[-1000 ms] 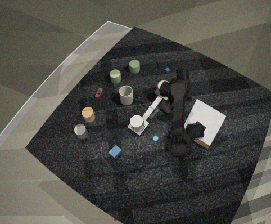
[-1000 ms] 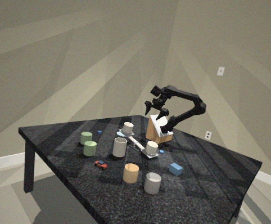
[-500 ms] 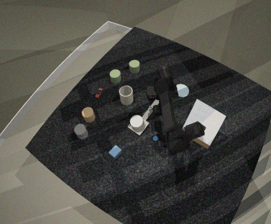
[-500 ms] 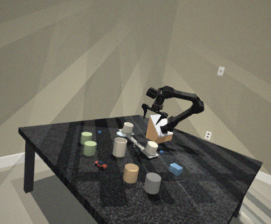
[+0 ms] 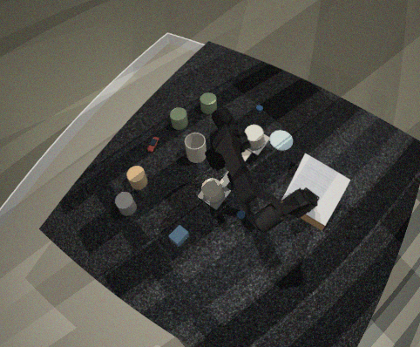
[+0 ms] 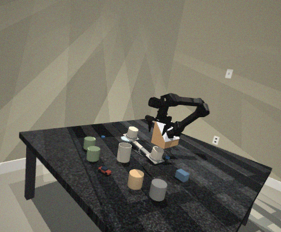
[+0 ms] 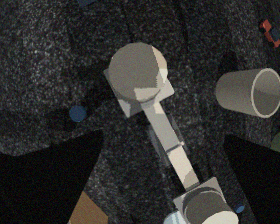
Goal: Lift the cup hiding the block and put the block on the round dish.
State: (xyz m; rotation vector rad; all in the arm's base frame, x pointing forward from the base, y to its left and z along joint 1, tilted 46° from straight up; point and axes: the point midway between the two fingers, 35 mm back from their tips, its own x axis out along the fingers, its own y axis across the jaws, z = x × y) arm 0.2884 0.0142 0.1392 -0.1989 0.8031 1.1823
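The grey block is 130 mm below my gripper tip, 50 mm to the left of it and 10 mm ahead of it. Round my gripper tip: blue block: 250 mm to the left, 150 mm below, 10 mm ahead; then orange cylinder: 290 mm ahead, 200 mm to the left, 130 mm below; then round pale-blue dish: 330 mm to the right, 170 mm below, 40 mm behind.
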